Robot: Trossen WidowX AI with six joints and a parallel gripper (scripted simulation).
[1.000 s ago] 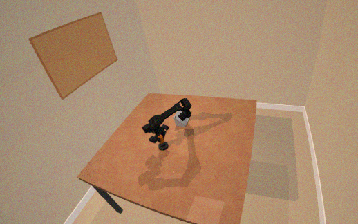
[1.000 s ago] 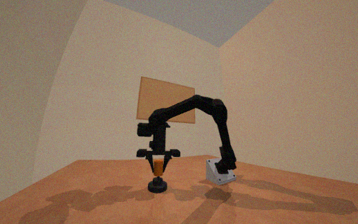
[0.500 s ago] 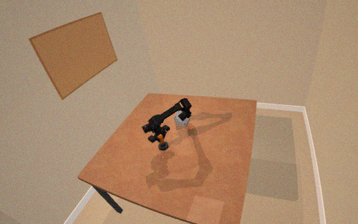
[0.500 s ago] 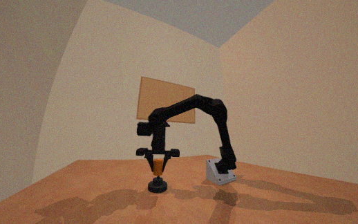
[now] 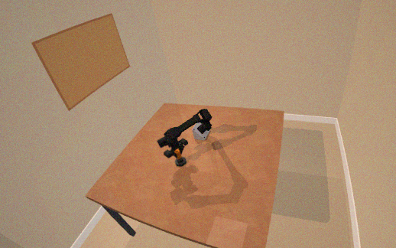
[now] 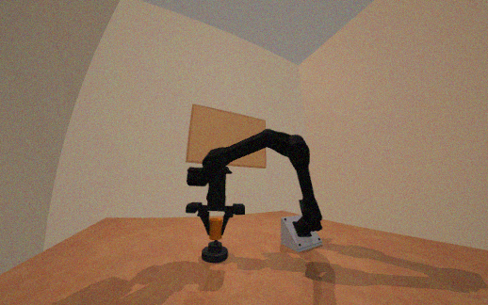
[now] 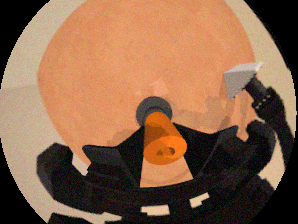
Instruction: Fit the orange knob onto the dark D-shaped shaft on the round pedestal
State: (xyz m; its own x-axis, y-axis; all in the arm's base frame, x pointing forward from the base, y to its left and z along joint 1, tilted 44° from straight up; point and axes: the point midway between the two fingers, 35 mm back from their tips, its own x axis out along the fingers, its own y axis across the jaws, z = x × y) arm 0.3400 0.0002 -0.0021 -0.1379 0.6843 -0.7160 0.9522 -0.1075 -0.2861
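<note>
My gripper tip is 20 mm below the orange knob. From my gripper tip the other things lie so: round dark pedestal (40 mm below).
</note>
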